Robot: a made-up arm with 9 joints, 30 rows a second.
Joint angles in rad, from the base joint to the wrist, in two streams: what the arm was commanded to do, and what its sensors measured. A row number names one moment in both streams.
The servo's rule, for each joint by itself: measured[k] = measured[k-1] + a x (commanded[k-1-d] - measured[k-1]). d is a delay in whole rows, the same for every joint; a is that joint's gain. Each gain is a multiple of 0.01, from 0.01 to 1. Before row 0 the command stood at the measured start. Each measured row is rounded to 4 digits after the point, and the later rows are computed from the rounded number. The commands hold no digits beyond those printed.
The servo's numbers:
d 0
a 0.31 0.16 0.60 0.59 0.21 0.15 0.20 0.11 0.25
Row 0, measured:
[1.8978 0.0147 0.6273 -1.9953 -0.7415 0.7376 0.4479 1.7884 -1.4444]
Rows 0 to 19, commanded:
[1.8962 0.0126 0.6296 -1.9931 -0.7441 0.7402 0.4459 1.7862 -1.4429]
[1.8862 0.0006 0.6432 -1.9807 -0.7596 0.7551 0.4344 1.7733 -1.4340]
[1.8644 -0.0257 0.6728 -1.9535 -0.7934 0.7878 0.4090 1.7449 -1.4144]
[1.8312 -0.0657 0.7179 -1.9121 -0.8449 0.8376 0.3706 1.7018 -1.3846]
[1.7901 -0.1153 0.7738 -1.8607 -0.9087 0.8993 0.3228 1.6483 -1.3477]
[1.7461 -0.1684 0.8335 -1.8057 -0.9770 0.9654 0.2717 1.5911 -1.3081]
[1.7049 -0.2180 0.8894 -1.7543 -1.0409 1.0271 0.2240 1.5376 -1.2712]
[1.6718 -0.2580 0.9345 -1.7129 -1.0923 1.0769 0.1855 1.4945 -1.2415]
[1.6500 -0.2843 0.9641 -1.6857 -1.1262 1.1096 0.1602 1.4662 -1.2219]
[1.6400 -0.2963 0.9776 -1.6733 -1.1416 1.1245 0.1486 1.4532 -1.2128]
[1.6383 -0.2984 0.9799 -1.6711 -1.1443 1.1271 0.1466 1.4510 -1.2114]
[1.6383 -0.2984 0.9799 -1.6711 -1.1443 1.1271 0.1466 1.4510 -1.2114]
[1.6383 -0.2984 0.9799 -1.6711 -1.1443 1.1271 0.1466 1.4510 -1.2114]
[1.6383 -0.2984 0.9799 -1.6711 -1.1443 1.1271 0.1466 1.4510 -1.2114]
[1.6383 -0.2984 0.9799 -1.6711 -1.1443 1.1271 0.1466 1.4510 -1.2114]
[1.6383 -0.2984 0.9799 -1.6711 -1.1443 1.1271 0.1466 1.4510 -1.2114]
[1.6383 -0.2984 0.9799 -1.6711 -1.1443 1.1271 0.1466 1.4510 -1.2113]
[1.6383 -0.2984 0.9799 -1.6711 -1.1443 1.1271 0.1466 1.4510 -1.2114]
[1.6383 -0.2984 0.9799 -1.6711 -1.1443 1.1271 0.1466 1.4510 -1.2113]
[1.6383 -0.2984 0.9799 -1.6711 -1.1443 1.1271 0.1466 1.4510 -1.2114]
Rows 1 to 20, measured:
[1.8973 0.0144 0.6287 -1.9940 -0.7420 0.7380 0.4475 1.7882 -1.4440]
[1.8939 0.0122 0.6374 -1.9862 -0.7457 0.7406 0.4449 1.7866 -1.4415]
[1.8848 0.0061 0.6586 -1.9669 -0.7557 0.7477 0.4377 1.7820 -1.4347]
[1.8682 -0.0054 0.6942 -1.9346 -0.7744 0.7612 0.4243 1.7732 -1.4222]
[1.8440 -0.0230 0.7420 -1.8910 -0.8026 0.7819 0.4040 1.7595 -1.4036]
[1.8137 -0.0463 0.7969 -1.8407 -0.8392 0.8094 0.3775 1.7410 -1.3797]
[1.7800 -0.0738 0.8524 -1.7897 -0.8816 0.8421 0.3468 1.7186 -1.3526]
[1.7465 -0.1033 0.9017 -1.7444 -0.9258 0.8773 0.3145 1.6939 -1.3248]
[1.7166 -0.1323 0.9391 -1.7098 -0.9679 0.9121 0.2836 1.6689 -1.2991]
[1.6929 -0.1585 0.9622 -1.6883 -1.0044 0.9440 0.2566 1.6452 -1.2775]
[1.6760 -0.1809 0.9728 -1.6782 -1.0338 0.9715 0.2346 1.6238 -1.2610]
[1.6643 -0.1997 0.9771 -1.6740 -1.0570 0.9948 0.2170 1.6048 -1.2486]
[1.6562 -0.2155 0.9788 -1.6723 -1.0753 1.0146 0.2029 1.5879 -1.2393]
[1.6507 -0.2288 0.9795 -1.6716 -1.0898 1.0315 0.1916 1.5728 -1.2323]
[1.6469 -0.2399 0.9797 -1.6713 -1.1012 1.0458 0.1826 1.5594 -1.2271]
[1.6442 -0.2493 0.9798 -1.6712 -1.1103 1.0580 0.1754 1.5475 -1.2232]
[1.6424 -0.2572 0.9799 -1.6711 -1.1174 1.0684 0.1696 1.5369 -1.2202]
[1.6411 -0.2638 0.9799 -1.6711 -1.1230 1.0772 0.1650 1.5275 -1.2180]
[1.6402 -0.2693 0.9799 -1.6711 -1.1275 1.0847 0.1613 1.5191 -1.2163]
[1.6396 -0.2740 0.9799 -1.6711 -1.1310 1.0911 0.1584 1.5116 -1.2151]

